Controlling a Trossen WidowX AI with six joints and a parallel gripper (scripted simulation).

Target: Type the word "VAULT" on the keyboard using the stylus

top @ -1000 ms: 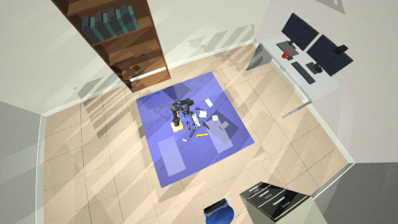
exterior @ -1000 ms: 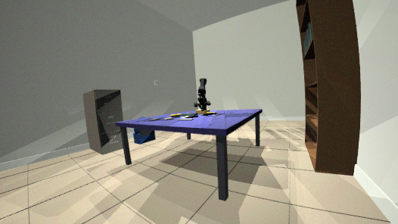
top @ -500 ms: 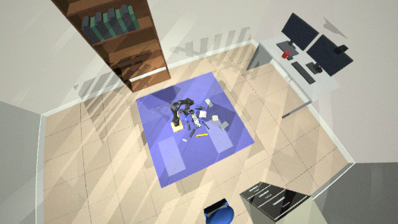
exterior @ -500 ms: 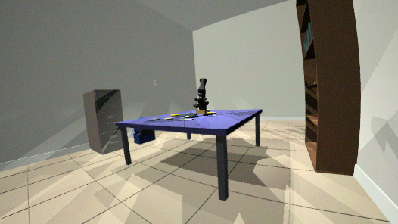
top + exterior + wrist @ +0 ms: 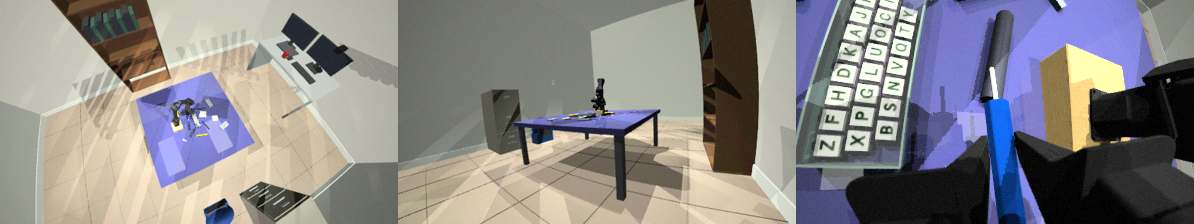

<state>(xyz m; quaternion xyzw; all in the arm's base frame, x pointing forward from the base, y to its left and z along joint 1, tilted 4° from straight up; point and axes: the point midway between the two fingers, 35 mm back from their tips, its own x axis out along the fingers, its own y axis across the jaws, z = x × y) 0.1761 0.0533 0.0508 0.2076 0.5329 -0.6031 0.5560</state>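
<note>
The blue stylus is 1 cm to the right of my gripper tip. Also, from my gripper tip: yellow pen: 29 cm to the right, 10 cm ahead, 5 cm below; white paper: 22 cm ahead, 6 cm below, 2 cm to the right.
</note>
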